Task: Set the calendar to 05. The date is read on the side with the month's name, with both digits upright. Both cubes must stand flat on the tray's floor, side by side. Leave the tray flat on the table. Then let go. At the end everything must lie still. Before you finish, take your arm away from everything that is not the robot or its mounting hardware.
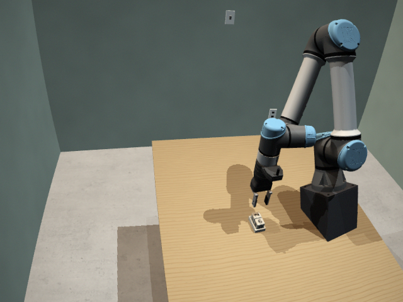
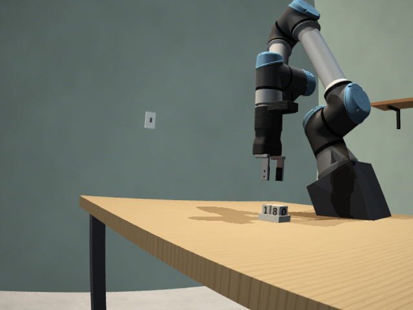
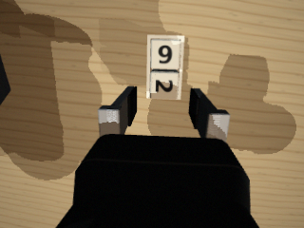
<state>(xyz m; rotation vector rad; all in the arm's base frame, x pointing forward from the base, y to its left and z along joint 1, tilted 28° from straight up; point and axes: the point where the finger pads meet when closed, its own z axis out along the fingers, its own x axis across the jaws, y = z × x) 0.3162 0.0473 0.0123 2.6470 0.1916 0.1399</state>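
Now: the small calendar tray 110 mm below my hand and 20 mm to the left of it.
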